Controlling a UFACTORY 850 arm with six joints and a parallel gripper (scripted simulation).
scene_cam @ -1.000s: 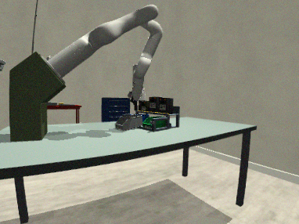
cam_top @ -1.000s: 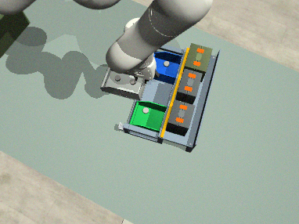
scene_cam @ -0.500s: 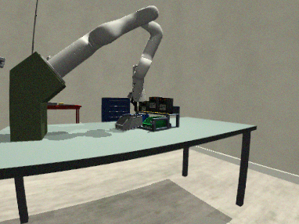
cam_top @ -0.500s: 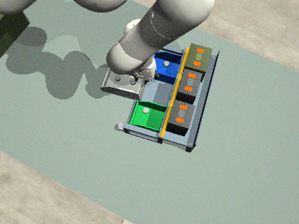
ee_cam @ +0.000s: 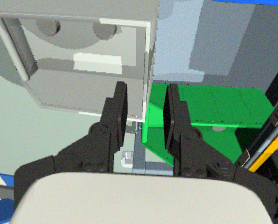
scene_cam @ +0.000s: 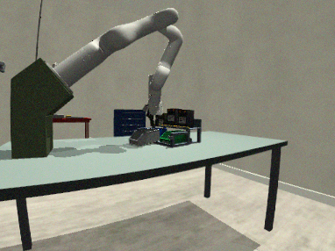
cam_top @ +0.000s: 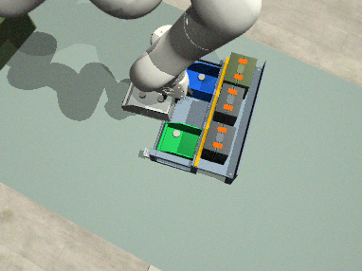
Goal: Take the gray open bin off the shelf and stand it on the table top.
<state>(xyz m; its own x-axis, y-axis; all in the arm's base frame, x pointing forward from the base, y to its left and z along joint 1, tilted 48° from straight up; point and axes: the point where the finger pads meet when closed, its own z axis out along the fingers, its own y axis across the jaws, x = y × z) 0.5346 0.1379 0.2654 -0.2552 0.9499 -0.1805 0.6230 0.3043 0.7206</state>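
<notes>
Right now my hand is 7 cm past the gray open bin, 3 cm to the left of it and 9 cm above it. The rest, counted from my hand: yellow rail 12 cm ahead, 5 cm to the left, 3 cm below; then blue bin 3 cm ahead, 14 cm to the left, 9 cm below; then green bin 12 cm ahead, 7 cm to the right, 9 cm below.
</notes>
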